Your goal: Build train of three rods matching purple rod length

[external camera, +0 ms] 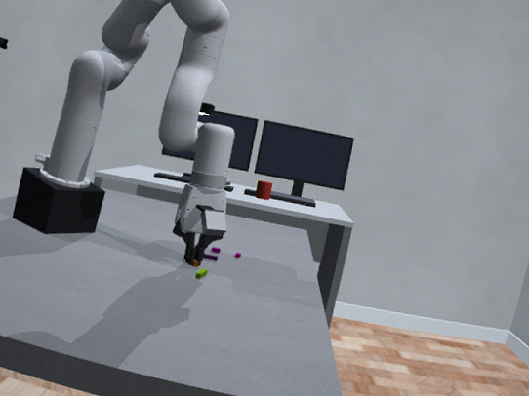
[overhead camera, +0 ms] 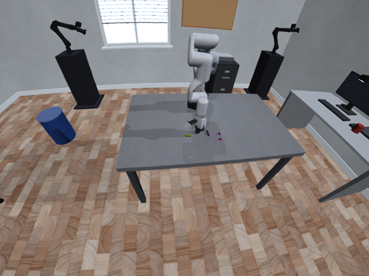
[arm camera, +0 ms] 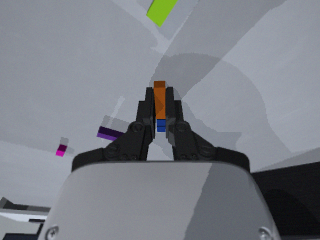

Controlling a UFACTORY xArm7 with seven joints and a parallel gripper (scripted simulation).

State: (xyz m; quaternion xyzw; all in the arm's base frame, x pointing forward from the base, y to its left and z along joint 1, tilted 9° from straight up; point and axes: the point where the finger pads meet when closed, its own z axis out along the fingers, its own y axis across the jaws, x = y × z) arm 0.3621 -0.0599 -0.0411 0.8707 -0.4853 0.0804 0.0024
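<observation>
The orange rod is 20 mm below my hand. The rest, counted from my hand: purple rod: 10 mm ahead, 80 mm to the left, 20 mm below; lime rod: 30 mm ahead, 80 mm to the right, 20 mm below.
</observation>
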